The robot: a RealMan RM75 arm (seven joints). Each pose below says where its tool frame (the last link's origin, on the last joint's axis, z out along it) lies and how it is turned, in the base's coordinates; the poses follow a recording.
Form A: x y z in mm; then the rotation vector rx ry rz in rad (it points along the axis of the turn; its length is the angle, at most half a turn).
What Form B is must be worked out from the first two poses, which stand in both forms.
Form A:
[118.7, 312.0, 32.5, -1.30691, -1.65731, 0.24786]
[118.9, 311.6, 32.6, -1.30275, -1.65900, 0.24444]
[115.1, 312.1, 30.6, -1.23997, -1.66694, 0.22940]
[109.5, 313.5, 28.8, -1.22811, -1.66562, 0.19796]
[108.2, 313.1, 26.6, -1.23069, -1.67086, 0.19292]
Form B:
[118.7, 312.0, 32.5, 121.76, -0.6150, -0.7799, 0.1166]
[118.9, 311.6, 32.6, 121.67, -0.6135, -0.7813, 0.1151]
[115.1, 312.1, 30.6, 119.76, -0.5932, -0.7975, 0.1098]
[109.5, 313.5, 28.8, 119.11, -0.5908, -0.8012, 0.0952]
[108.2, 313.1, 26.6, 119.41, -0.5905, -0.8017, 0.0926]

